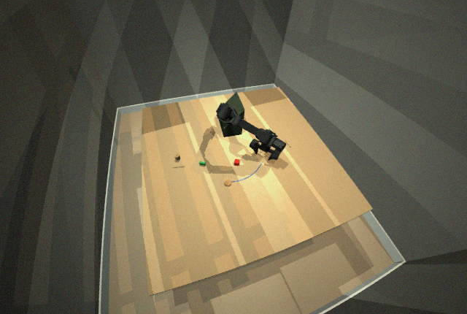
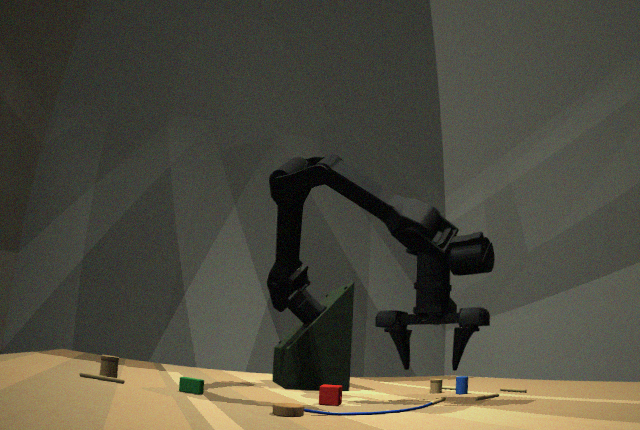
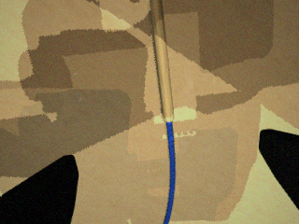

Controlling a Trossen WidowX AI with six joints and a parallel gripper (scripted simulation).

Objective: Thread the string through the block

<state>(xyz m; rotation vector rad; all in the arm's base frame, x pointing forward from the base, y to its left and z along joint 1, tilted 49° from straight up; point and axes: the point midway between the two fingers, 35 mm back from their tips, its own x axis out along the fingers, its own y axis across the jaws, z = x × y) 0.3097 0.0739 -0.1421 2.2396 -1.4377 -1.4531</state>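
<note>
My gripper tip is 10 mm past the thin stick, 10 mm to the right of it and 60 mm above it. The rest, counted from my gripper tip: blue block (160 mm behind, 130 mm to the left, 40 mm below); then small wooden cylinder (200 mm behind, 90 mm to the left, 40 mm below); then red block (10 mm behind, 160 mm to the right, 40 mm below).
</note>
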